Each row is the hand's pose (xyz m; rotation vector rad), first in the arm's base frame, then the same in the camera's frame.
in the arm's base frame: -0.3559 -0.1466 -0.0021 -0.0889 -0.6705 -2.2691
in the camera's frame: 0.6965 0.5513 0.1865 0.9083 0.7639 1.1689
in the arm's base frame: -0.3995 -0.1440 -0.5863 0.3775 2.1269 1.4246
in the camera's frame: 0.3571 0.4878 -0.2868 1.5709 0.7279 -0.8264
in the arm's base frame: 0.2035 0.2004 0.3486 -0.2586 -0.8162 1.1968
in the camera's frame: 0.7763 0.0027 0.6854 -1.3429 0.4511 -0.8001
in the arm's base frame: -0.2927 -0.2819 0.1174 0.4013 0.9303 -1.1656
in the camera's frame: 0.6638 0.6417 0.3519 -0.4652 0.5160 2.6531
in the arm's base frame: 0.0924 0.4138 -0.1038 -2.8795 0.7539 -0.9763
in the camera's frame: 0.6691 -0.1724 0.2160 0.1951 -1.8198 0.3479
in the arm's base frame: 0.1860 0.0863 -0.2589 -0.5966 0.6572 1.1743
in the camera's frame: 0.3460 0.0147 0.2415 -0.1202 1.2580 -1.3526
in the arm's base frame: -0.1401 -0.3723 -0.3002 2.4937 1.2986 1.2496
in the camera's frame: 0.2669 0.5651 0.1458 1.4390 -1.0264 -0.1726
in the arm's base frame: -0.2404 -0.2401 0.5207 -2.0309 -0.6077 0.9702
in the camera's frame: 0.9082 0.6377 0.6796 -1.6272 2.1840 -0.3387
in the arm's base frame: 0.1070 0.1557 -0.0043 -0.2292 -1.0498 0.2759
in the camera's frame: 0.5874 0.0418 0.3714 -1.9605 0.0435 -1.3912
